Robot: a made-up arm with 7 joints.
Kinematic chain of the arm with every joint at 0, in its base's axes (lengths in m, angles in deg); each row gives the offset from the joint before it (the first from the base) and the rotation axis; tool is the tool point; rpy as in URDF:
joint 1: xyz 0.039 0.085 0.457 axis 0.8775 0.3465 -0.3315
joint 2: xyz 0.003 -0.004 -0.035 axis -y
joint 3: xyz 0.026 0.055 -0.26 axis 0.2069 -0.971 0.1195
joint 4: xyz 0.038 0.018 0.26 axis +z
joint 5: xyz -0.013 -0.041 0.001 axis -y
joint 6: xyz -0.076 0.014 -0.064 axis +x
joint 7: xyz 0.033 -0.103 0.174 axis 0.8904 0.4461 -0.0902
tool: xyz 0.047 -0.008 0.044 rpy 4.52 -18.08 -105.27
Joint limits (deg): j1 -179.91..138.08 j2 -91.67..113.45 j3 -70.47..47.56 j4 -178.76..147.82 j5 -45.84..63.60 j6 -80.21..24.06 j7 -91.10..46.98
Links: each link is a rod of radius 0.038 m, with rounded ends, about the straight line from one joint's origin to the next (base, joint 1, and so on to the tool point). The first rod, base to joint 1, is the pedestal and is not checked.
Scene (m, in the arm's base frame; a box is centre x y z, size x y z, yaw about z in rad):
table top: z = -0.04
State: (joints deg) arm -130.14 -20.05 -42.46 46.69 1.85 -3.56 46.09
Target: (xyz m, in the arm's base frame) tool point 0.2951 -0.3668 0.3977
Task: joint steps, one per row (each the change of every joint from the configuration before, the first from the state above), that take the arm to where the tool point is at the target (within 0.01 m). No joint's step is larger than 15 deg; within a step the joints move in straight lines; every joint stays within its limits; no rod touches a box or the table.
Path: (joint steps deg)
1: 10.66 -13.29 -4.60 2.02 -1.71 2.59 0.22
2: 10.67 -13.30 -4.61 2.02 -1.71 2.59 0.23
3: 10.66 -13.29 -4.60 2.02 -1.72 2.59 0.22
4: 10.67 -13.29 -4.60 2.02 -1.71 2.59 0.22

